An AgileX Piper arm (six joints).
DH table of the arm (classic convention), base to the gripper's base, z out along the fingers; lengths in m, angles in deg. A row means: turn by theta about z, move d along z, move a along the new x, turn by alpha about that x. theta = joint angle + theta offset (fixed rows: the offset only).
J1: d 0.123  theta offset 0  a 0  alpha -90
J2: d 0  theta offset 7.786  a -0.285  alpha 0
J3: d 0  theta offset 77.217  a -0.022  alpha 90
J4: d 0.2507  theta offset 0  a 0  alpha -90
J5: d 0  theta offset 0  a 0  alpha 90
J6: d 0.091  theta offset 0  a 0  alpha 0
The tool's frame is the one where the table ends.
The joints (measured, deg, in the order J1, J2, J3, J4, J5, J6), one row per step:
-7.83, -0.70, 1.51, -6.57, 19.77, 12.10
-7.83, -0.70, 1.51, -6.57, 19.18, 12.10
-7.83, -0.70, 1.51, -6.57, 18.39, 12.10
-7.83, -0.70, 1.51, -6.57, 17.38, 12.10
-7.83, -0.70, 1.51, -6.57, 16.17, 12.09
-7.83, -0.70, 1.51, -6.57, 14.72, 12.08
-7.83, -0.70, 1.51, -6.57, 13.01, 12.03
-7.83, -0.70, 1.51, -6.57, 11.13, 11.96
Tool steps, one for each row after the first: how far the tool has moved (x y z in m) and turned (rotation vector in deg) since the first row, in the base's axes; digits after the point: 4 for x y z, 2 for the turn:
0.0003, 0.0001, 0.0009, -0.08, -0.58, 0.07
0.0006, 0.0002, 0.0021, -0.20, -1.36, 0.16
0.0010, 0.0003, 0.0037, -0.34, -2.35, 0.27
0.0014, 0.0004, 0.0055, -0.53, -3.54, 0.41
0.0019, 0.0006, 0.0078, -0.74, -4.96, 0.58
0.0024, 0.0009, 0.0104, -1.04, -6.63, 0.79
0.0029, 0.0011, 0.0134, -1.38, -8.47, 1.01

